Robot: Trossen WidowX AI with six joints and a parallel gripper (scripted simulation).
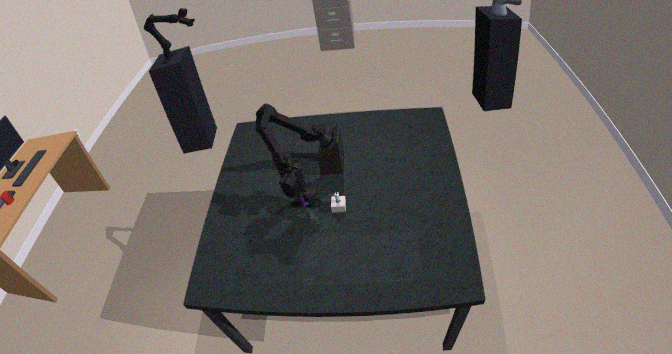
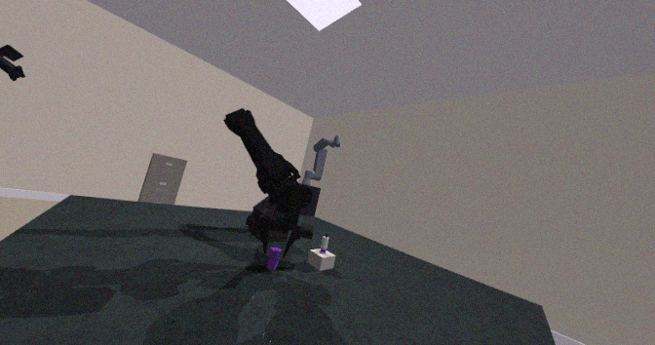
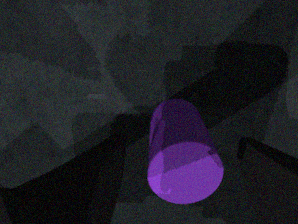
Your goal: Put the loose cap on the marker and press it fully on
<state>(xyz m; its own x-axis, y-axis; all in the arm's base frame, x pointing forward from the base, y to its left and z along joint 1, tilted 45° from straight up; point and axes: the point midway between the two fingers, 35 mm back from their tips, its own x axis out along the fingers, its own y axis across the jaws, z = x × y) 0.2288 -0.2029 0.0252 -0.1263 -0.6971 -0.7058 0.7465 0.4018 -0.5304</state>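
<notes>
Right now my gripper tip is 10 mm above the marker cap.
</notes>
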